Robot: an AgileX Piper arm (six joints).
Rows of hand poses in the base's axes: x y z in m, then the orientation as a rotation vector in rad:
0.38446, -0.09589, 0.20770, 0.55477, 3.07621, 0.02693
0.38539, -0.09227, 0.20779, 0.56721, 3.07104, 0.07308
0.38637, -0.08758, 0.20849, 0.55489, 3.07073, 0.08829
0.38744, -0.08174, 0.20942, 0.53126, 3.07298, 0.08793
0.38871, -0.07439, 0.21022, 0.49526, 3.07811, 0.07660
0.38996, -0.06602, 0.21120, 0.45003, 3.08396, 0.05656
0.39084, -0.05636, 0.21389, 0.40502, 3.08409, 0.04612
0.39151, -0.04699, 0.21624, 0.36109, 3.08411, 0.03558
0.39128, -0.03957, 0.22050, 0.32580, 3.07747, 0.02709
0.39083, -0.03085, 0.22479, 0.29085, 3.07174, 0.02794
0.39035, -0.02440, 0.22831, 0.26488, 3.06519, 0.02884
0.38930, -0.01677, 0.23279, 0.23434, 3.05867, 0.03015
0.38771, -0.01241, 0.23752, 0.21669, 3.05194, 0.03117
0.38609, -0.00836, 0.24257, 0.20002, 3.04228, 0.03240
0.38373, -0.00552, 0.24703, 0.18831, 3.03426, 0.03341
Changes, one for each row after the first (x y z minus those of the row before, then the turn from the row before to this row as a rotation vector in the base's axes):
0.00093, 0.00362, 0.00009, 0.02879, -0.00727, -0.00821
0.00098, 0.00469, 0.00070, 0.00913, -0.00403, 0.00776
0.00107, 0.00584, 0.00093, -0.00076, -0.00224, 0.01510
0.00127, 0.00735, 0.00080, -0.00770, -0.00052, 0.02319
0.00125, 0.00837, 0.00098, -0.01335, -0.00010, 0.02905
0.00088, 0.00966, 0.00269, -0.00789, -0.00566, 0.02844
0.00067, 0.00937, 0.00235, -0.00788, -0.00497, 0.02786
-0.00023, 0.00742, 0.00426, -0.00703, -0.01010, 0.02192
-0.00045, 0.00872, 0.00429, -0.00090, -0.00933, 0.02206
-0.00048, 0.00645, 0.00352, -0.00067, -0.00898, 0.01633
-0.00105, 0.00763, 0.00448, -0.00051, -0.00914, 0.01939
-0.00159, 0.00436, 0.00473, -0.00031, -0.00811, 0.01110
-0.00162, 0.00405, 0.00505, -0.00032, -0.01087, 0.01036
-0.00236, 0.00284, 0.00446, -0.00019, -0.00882, 0.00726

